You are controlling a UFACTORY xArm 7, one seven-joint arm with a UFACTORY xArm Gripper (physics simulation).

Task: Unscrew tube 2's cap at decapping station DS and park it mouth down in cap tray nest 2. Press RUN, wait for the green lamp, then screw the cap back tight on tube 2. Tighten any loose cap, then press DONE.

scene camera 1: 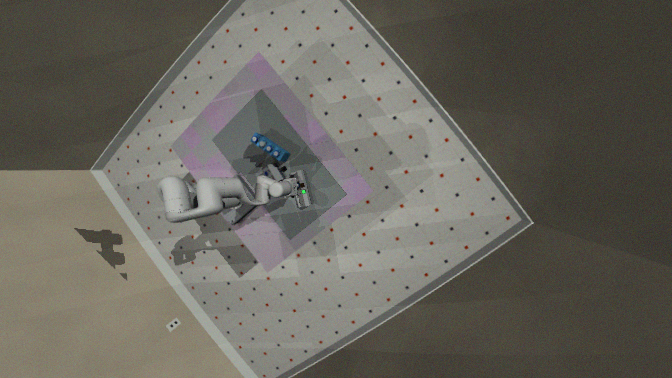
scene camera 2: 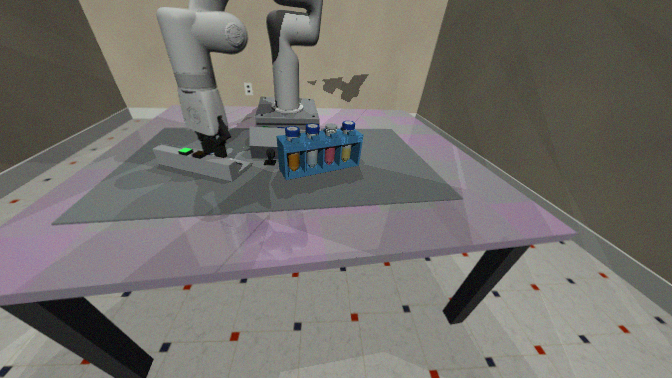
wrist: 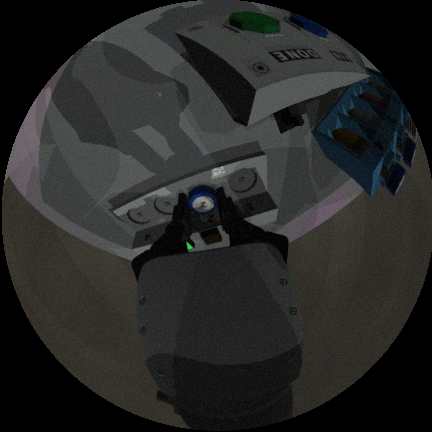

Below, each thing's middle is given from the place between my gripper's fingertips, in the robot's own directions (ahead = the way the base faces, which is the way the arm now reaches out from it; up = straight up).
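Grey control box [scene camera 2: 263,141]: 2 cm above my hand, 8 cm behind, 13 cm to the left. Green DONE button [wrist: 242,22]: 4 cm above my hand, 12 cm behind, 10 cm to the left.
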